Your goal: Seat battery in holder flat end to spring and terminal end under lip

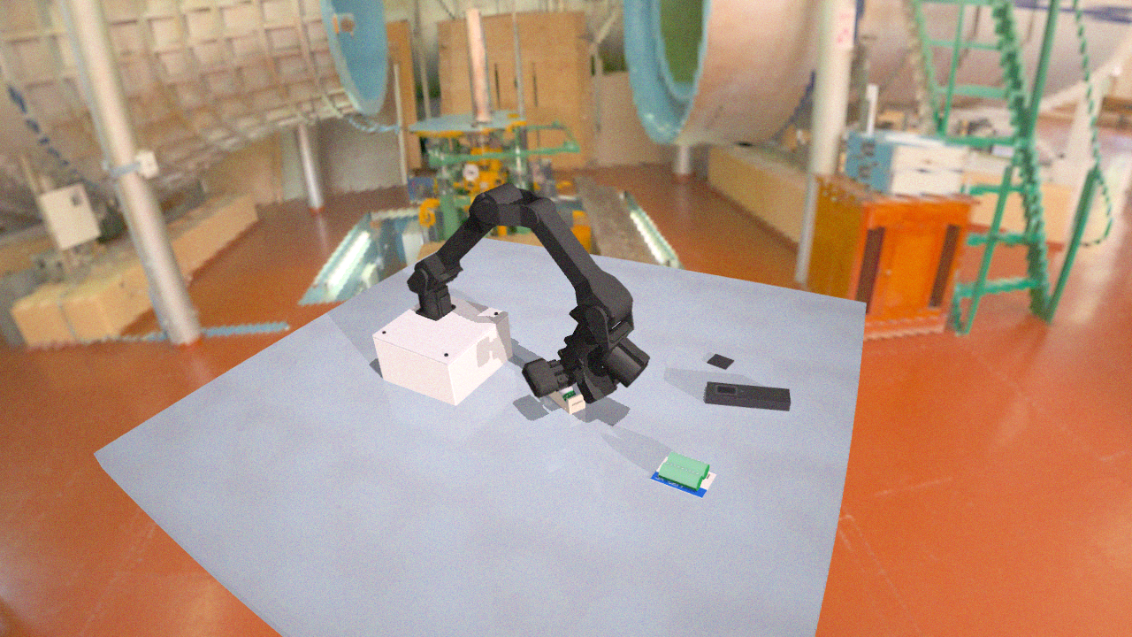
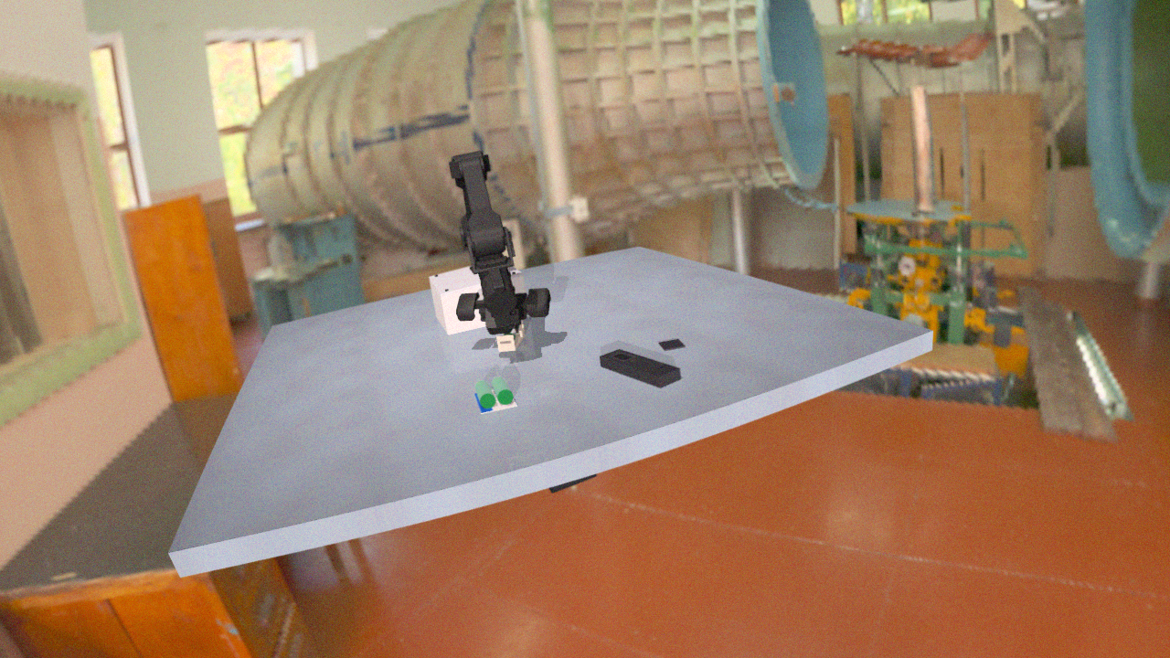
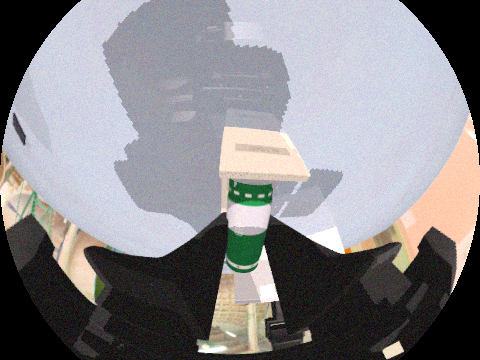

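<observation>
My gripper tip is now 10 mm below the battery. The rest, counted from my gripper tip: long black block 320 mm ahead, 150 mm to the left, 10 mm below; then small black square 230 mm ahead, 260 mm to the left, 20 mm below.
</observation>
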